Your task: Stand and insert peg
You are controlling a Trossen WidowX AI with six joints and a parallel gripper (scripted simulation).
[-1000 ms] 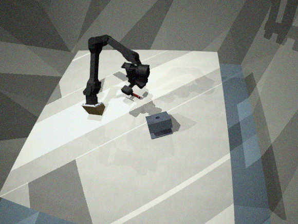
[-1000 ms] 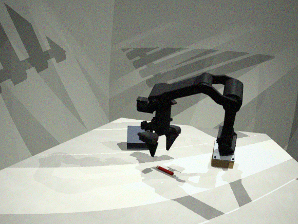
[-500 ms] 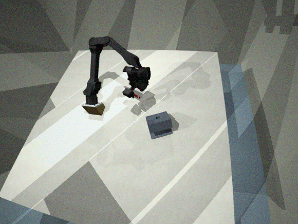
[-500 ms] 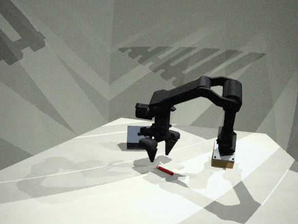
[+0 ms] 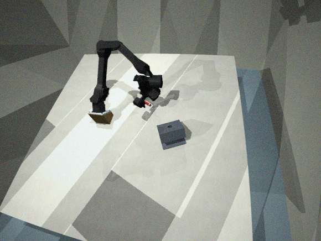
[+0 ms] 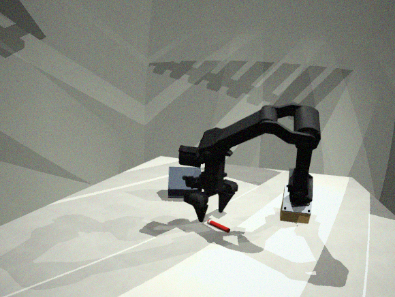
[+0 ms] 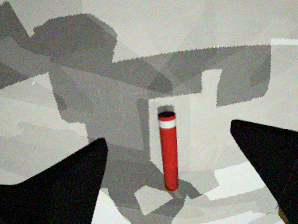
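My gripper tip is now 1 cm past the red peg, 1 cm to the right of it and 2 cm above it. The rest, counted from my gripper tip: sloped panel 14 cm ahead, 22 cm to the right, 3 cm above.
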